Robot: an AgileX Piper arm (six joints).
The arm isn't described. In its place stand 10 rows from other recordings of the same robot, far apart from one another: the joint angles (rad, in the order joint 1, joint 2, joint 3, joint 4, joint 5, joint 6), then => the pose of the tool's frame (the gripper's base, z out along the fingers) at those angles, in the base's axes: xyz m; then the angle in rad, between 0 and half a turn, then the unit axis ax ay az.
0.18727 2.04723 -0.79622 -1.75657 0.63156 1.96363 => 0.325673, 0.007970, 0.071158, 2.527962, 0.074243, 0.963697, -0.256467
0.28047 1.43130 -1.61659 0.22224 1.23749 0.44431 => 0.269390, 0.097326, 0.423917, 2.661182, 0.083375, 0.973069, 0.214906
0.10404 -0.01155 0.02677 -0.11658 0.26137 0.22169 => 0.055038, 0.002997, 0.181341, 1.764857, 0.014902, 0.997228, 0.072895
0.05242 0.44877 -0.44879 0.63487 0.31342 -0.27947 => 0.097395, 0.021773, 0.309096, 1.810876, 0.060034, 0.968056, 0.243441
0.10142 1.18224 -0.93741 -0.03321 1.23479 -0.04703 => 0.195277, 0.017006, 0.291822, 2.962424, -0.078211, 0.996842, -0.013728
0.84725 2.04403 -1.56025 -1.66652 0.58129 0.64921 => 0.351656, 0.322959, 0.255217, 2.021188, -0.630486, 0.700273, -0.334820
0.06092 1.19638 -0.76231 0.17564 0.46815 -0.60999 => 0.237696, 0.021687, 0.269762, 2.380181, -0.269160, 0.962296, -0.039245
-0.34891 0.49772 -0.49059 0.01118 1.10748 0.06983 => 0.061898, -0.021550, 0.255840, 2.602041, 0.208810, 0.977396, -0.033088
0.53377 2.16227 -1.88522 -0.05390 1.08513 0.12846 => 0.403782, 0.233596, 0.223234, 2.845349, -0.210047, 0.977394, 0.024113
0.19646 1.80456 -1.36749 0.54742 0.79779 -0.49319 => 0.372649, 0.108736, 0.249446, 2.669665, -0.187961, 0.961178, 0.202009
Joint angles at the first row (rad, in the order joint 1, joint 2, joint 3, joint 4, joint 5, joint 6):
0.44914, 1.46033, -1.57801, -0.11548, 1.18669, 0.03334
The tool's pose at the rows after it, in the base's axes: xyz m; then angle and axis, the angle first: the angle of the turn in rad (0 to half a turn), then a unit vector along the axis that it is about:
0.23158, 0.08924, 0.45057, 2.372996, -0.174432, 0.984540, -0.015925
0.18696, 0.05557, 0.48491, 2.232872, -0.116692, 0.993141, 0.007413
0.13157, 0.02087, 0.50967, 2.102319, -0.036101, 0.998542, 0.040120
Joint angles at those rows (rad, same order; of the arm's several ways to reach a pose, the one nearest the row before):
0.44560, 1.29774, -1.57799, -0.22918, 1.20233, 0.09503
0.37894, 1.14551, -1.58313, -0.20753, 1.20900, 0.12625
0.23058, 0.98182, -1.58313, -0.11424, 1.22272, 0.13600

